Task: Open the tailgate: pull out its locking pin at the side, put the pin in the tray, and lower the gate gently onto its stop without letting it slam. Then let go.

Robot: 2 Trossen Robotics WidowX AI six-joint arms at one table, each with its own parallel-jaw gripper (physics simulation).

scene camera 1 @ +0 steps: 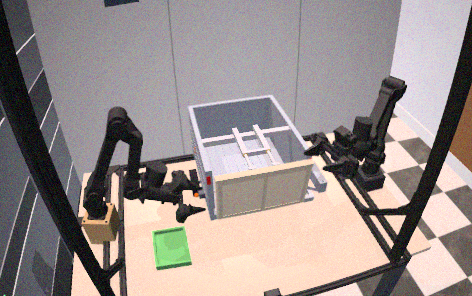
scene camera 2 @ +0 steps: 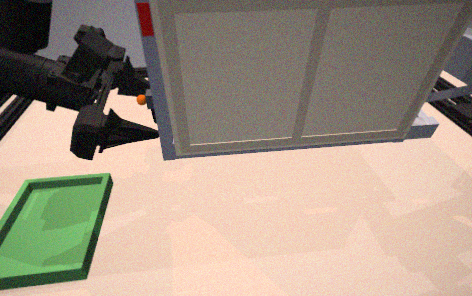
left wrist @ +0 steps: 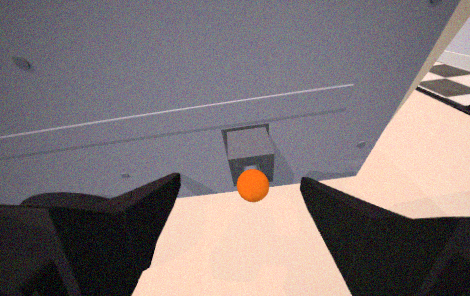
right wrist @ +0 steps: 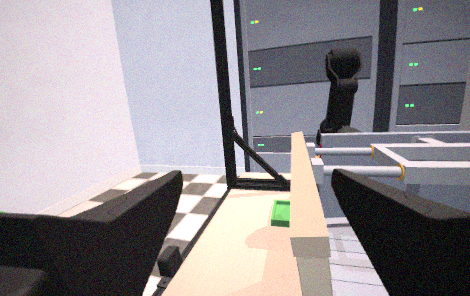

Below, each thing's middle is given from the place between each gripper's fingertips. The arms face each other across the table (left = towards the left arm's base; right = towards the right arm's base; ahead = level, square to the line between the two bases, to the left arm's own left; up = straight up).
I see my right gripper 28 cm short of the grey truck bed point(scene camera 1: 222, 133), 13 cm to the right of it and 17 cm above it. The rest, counted from my right hand: orange-headed locking pin point(left wrist: 252, 185): 16 cm ahead, 29 cm to the left, 19 cm below.
Right now my left hand is 10 mm past the orange-headed locking pin, 10 mm to the left of it and 30 mm below it. Round my left hand: grey truck bed: 110 mm ahead, 170 mm to the right, 60 mm above.
